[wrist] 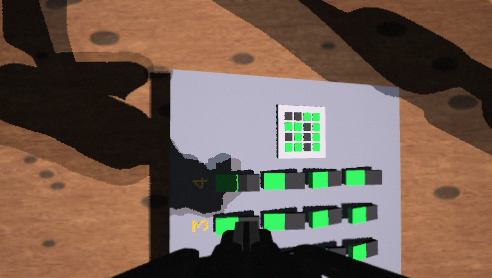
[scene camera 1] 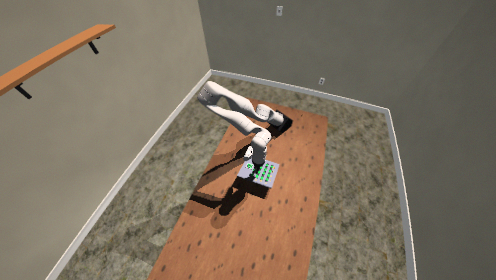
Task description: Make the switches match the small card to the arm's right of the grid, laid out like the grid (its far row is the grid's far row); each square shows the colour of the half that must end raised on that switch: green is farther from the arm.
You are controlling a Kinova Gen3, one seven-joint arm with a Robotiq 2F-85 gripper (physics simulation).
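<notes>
The grey switch box [scene camera 1: 243, 173] [wrist: 220, 120] stands on the wooden surface. Its small white card [scene camera 1: 249, 166] [wrist: 302, 132] reads, top row down in the wrist view: dark, dark, green, green; green, green, dark, green; dark, green, dark, green; green, green, dark, green. Each visible switch has a green left half and a dark right half there. Row 4's leftmost switch [wrist: 237, 182] lies partly in shadow. My gripper [scene camera 1: 257, 166] [wrist: 246, 237] is shut and empty, over the box, overlapping row 3's leftmost switch [wrist: 226, 224]. Lower switches are partly or wholly hidden; which halves are raised is hard to tell.
The brown wooden surface [scene camera 1: 280, 225] [wrist: 440, 165] extends around the box, with arm shadows across it. Yellow digits 4 [wrist: 200, 183] and 3 [wrist: 200, 226] mark two rows. An orange wall shelf [scene camera 1: 55, 52] is at the upper left, away from the arm.
</notes>
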